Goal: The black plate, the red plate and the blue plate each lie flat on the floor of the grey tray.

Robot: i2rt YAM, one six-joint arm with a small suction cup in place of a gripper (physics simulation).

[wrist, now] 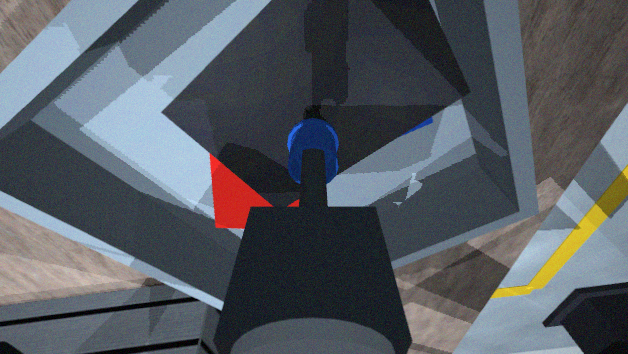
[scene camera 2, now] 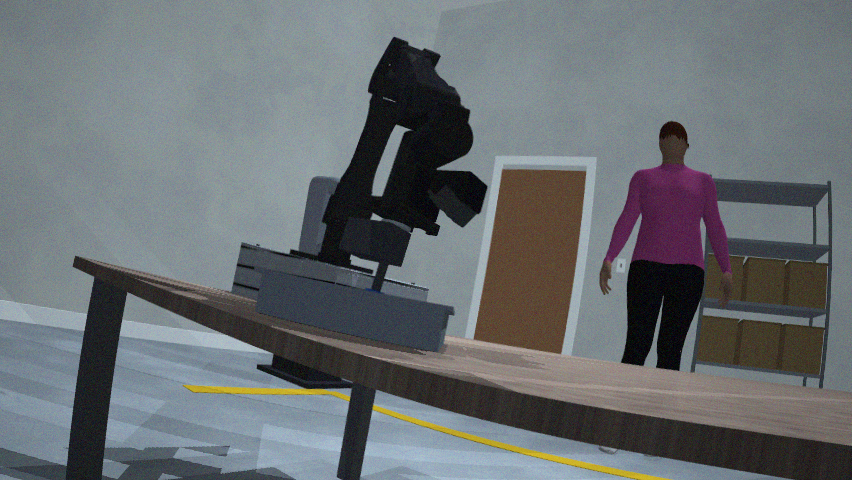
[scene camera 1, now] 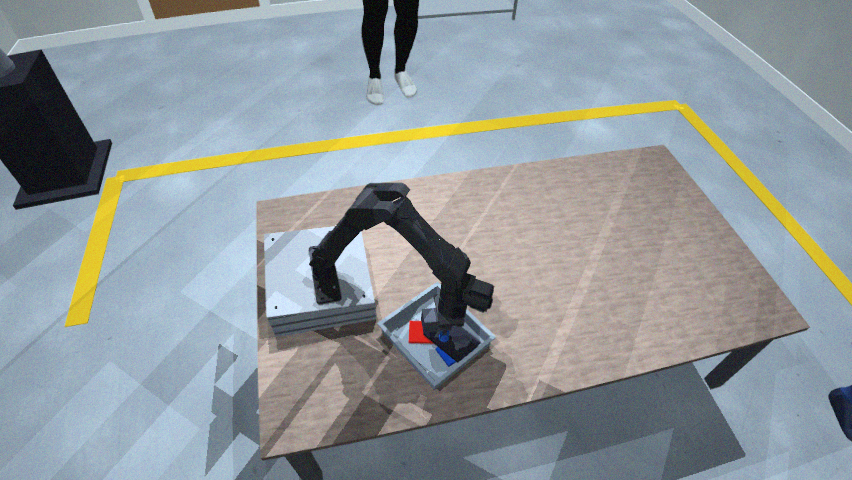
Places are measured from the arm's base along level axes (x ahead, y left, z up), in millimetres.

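Pixels of known places: end effector, tool point: (wrist: 313, 133) (scene camera 1: 443, 339); arm's base, origin of the base link: (scene camera 2: 332, 264) (scene camera 1: 324, 273).
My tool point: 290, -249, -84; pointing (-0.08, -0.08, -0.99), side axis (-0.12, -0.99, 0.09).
Observation:
For each thing: its top centre in the pictures, then the offset to it from my tool point, as dx, dy, dz. Level surfaces: height alone.
- grey tray, middle of its top: (wrist: 290, 194) (scene camera 2: 368, 294) (scene camera 1: 436, 330) -17, +18, +32
- black plate, middle of its top: (wrist: 314, 108) (scene camera 1: 452, 336) +24, -2, +15
- red plate, middle of its top: (wrist: 261, 185) (scene camera 1: 426, 331) -39, +42, -6
- blue plate, middle of its top: (wrist: 363, 79) (scene camera 1: 455, 348) +27, -32, -5
- wooden table, its level: dz -18
The grey tray (scene camera 1: 408, 356) (scene camera 2: 351, 316) (wrist: 515, 125) stands on the table. My suction cup (scene camera 1: 444, 338) (scene camera 2: 374, 290) (wrist: 313, 145), blue on a dark stem, is down inside it, against the top of the black plate (scene camera 1: 463, 344) (wrist: 260, 100) near one edge; no gap shows, and I take it as held. The black plate covers part of the red plate (scene camera 1: 419, 332) (wrist: 231, 200) and most of the blue plate (scene camera 1: 445, 356) (wrist: 425, 124). Whether it touches them is hidden. The tray wall hides the plates in scene camera 2.
The arm's grey base block (scene camera 1: 292, 286) (scene camera 2: 247, 268) stands close beside the tray, on the wooden table (scene camera 1: 566, 250). The tray walls rise around the cup. A dark pedestal (scene camera 1: 47, 131) stands on the floor, and a person (scene camera 1: 390, 35) (scene camera 2: 670, 208) stands beyond the table.

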